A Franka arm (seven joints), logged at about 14 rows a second.
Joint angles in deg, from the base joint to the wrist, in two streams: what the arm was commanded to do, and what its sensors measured. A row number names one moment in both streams.
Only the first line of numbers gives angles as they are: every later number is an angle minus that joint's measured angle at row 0.
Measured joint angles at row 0: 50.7, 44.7, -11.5, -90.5, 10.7, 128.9, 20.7
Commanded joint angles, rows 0 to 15: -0.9, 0.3, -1.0, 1.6, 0.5, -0.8, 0.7; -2.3, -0.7, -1.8, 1.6, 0.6, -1.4, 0.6; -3.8, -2.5, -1.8, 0.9, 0.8, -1.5, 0.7; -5.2, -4.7, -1.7, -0.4, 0.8, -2.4, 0.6; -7.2, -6.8, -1.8, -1.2, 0.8, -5.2, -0.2; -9.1, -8.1, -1.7, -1.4, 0.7, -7.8, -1.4; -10.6, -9.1, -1.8, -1.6, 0.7, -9.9, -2.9; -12.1, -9.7, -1.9, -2.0, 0.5, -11.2, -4.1; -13.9, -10.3, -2.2, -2.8, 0.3, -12.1, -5.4; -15.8, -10.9, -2.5, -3.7, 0.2, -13.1, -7.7; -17.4, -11.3, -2.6, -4.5, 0.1, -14.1, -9.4; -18.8, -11.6, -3.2, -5.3, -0.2, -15.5, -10.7; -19.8, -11.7, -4.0, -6.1, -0.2, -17.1, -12.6; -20.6, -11.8, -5.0, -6.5, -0.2, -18.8, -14.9; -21.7, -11.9, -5.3, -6.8, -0.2, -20.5, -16.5; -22.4, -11.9, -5.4, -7.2, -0.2, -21.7, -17.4
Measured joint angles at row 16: -21.3, -9.9, -5.5, -5.0, 0.0, -19.3, -15.0
